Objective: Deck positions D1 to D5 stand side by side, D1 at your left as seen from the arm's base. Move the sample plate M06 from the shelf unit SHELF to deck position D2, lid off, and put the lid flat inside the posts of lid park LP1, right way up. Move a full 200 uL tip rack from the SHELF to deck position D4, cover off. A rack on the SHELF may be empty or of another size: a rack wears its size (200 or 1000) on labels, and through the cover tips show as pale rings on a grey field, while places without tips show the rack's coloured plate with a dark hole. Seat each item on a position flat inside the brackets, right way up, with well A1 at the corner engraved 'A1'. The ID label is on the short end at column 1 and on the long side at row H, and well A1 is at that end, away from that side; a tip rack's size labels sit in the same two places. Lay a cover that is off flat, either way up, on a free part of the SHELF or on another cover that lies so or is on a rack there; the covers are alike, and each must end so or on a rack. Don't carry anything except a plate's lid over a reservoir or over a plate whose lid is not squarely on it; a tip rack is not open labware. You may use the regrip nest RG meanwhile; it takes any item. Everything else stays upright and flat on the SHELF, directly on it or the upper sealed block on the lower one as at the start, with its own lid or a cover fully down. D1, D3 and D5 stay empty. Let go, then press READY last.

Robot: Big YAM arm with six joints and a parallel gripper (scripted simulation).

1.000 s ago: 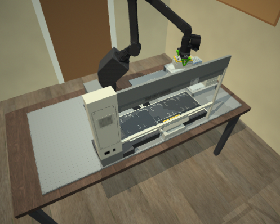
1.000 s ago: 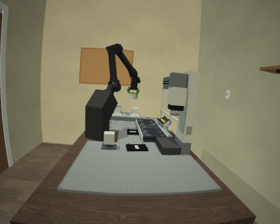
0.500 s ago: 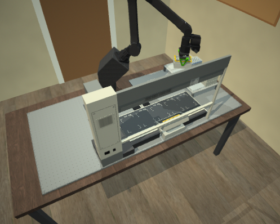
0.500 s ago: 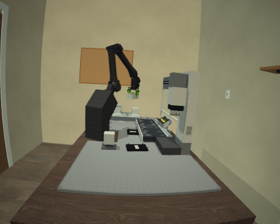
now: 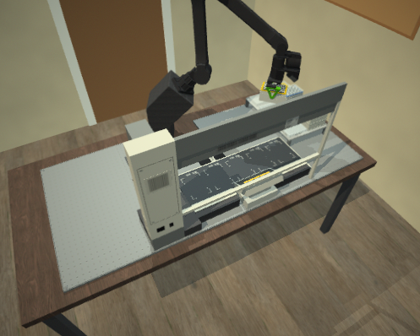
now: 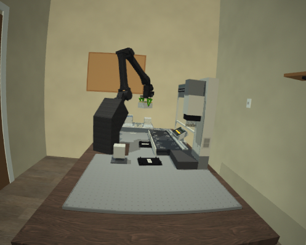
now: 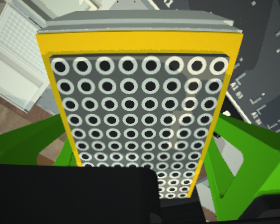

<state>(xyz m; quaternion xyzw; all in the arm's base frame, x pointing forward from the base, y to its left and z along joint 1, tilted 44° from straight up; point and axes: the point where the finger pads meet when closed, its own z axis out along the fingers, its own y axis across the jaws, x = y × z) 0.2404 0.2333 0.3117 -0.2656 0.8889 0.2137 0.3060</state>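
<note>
The yellow-framed tip rack is 1 cm to the right of my hand and 1 cm above it. Also, from my hand: shelf unit 26 cm below, 22 cm to the left, 9 cm behind; cream item 25 cm below, 15 cm to the left, 4 cm behind; shelf label 32 cm below, 10 cm behind, 6 cm to the left.
</note>
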